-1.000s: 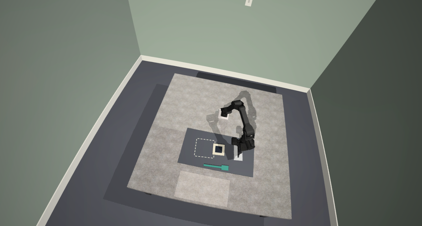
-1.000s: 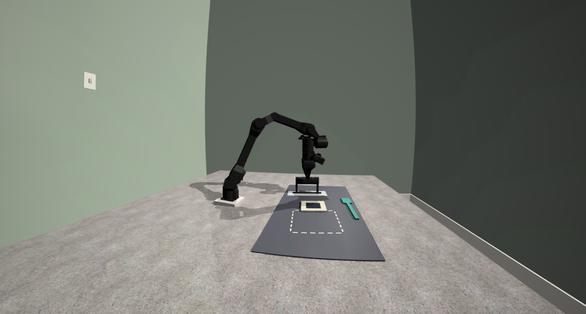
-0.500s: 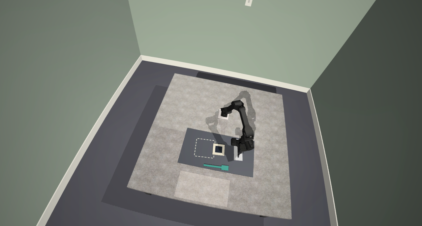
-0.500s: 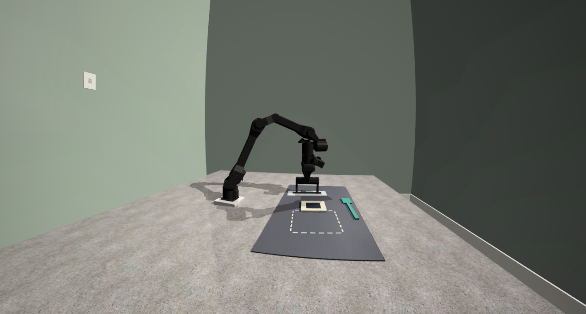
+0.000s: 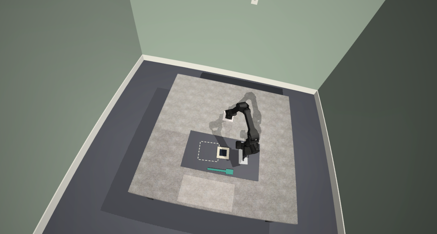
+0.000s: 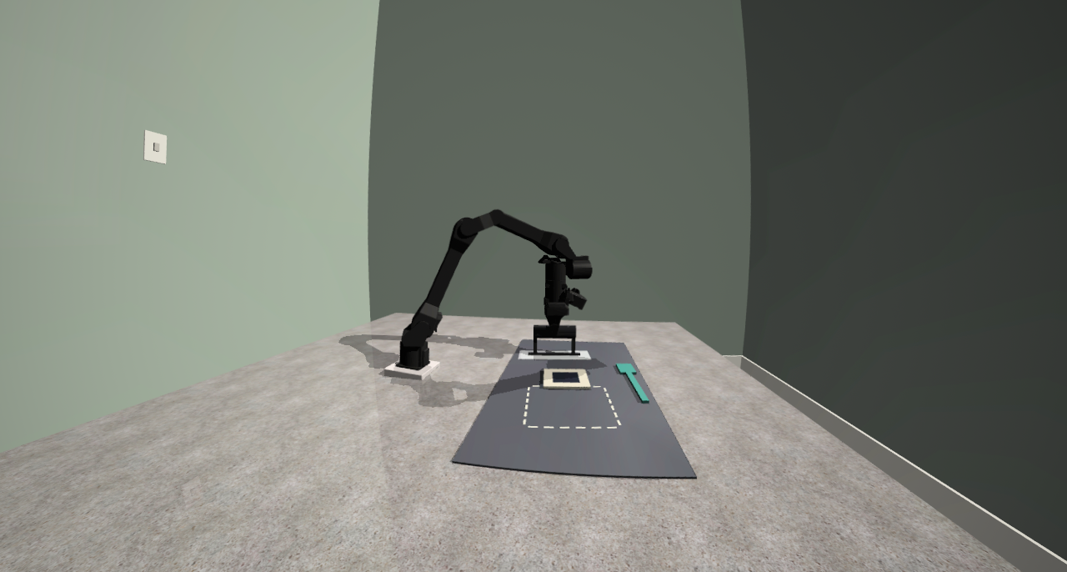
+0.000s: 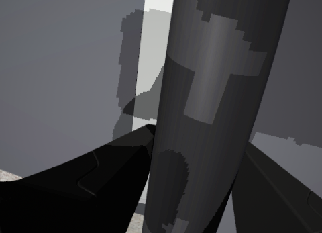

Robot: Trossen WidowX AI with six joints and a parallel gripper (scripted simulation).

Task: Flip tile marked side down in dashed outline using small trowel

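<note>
The white trowel is 2 cm behind my gripper tip and 3 cm below it. Round my gripper tip: dark mat: 6 cm ahead, 17 cm to the right, 8 cm below; then teal trowel: 20 cm ahead, 15 cm to the right, 6 cm below; then beige tile: 4 cm ahead, 17 cm to the right, 6 cm below.
</note>
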